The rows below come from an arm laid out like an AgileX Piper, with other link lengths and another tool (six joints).
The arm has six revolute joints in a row. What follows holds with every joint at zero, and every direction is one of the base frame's. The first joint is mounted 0.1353 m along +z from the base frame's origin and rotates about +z. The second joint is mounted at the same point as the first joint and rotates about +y. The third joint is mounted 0.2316 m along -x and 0.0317 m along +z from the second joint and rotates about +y. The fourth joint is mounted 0.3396 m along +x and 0.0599 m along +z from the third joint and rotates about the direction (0.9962, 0, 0.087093). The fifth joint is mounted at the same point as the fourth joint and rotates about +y. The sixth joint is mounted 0.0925 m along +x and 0.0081 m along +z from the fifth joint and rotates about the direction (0.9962, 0, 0.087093). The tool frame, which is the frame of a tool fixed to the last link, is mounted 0.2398 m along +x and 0.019 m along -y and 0.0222 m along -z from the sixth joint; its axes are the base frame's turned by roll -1.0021, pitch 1.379 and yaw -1.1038 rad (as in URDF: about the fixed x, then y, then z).
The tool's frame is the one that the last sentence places.
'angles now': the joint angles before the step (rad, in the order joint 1, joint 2, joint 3, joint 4, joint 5, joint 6). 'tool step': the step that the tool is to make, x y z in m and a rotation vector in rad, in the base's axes. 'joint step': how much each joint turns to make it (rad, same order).
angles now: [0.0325, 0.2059, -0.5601, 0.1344, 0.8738, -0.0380]
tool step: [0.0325, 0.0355, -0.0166, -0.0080, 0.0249, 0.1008]
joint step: [0.0645, 0.1842, -0.0281, 0.0613, -0.1230, -0.0788]
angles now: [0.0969, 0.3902, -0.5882, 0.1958, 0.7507, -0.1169]
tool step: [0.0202, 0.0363, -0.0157, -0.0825, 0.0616, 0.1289]
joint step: [0.0898, 0.2209, -0.1115, 0.0050, -0.0253, -0.0905]
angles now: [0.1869, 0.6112, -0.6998, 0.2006, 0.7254, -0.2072]
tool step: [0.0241, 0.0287, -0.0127, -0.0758, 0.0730, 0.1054]
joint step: [0.0495, 0.2512, -0.1708, 0.0163, 0.0199, -0.0903]
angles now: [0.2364, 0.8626, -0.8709, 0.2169, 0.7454, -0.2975]
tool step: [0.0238, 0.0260, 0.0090, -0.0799, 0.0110, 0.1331]
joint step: [0.0231, 0.1920, -0.1853, 0.0465, 0.0507, -0.1544]
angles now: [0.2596, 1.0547, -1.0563, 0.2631, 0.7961, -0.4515]
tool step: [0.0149, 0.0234, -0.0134, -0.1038, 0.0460, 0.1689]
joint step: [0.0124, 0.1948, -0.1744, 0.0506, 0.0958, -0.1895]
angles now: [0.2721, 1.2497, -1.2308, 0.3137, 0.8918, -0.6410]
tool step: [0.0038, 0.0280, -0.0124, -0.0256, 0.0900, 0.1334]
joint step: [0.0016, 0.1895, -0.1940, 0.0720, 0.1373, -0.1097]
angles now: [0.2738, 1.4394, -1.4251, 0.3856, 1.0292, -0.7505]
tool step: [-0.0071, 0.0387, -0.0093, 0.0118, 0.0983, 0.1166]
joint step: [0.0267, 0.1732, -0.1895, 0.0646, 0.1331, -0.0398]
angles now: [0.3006, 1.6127, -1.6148, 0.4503, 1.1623, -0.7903]
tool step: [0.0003, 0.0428, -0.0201, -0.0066, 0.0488, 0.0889]
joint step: [0.0643, 0.1598, -0.1448, 0.0144, 0.0403, -0.0071]
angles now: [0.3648, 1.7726, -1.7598, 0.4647, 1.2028, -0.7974]
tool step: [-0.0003, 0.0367, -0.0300, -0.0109, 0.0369, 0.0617]
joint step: [0.0586, 0.1373, -0.0988, 0.0053, 0.0010, -0.0029]
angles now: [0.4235, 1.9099, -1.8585, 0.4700, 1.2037, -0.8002]
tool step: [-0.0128, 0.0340, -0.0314, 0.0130, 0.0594, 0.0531]
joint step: [0.0424, 0.1057, -0.0535, 0.0417, 0.0012, -0.0119]
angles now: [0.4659, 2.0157, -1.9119, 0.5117, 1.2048, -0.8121]
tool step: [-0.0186, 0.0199, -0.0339, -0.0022, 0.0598, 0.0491]
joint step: [0.0296, 0.0725, -0.0076, 0.0336, 0.0011, -0.0250]
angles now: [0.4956, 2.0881, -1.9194, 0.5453, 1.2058, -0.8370]
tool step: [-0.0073, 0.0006, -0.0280, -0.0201, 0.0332, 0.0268]
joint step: [0.0053, 0.0506, 0.0003, 0.0052, 0.0007, -0.0261]
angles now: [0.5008, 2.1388, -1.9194, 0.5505, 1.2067, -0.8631]
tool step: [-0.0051, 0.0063, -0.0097, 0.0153, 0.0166, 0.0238]
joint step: [0.0001, 0.0242, -0.0001, 0.0297, 0.0000, -0.0337]
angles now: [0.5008, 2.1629, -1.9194, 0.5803, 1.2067, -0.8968]
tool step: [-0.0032, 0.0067, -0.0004, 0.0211, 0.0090, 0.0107]
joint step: [0.0000, 0.0080, -0.0009, 0.0273, 0.0003, -0.0182]
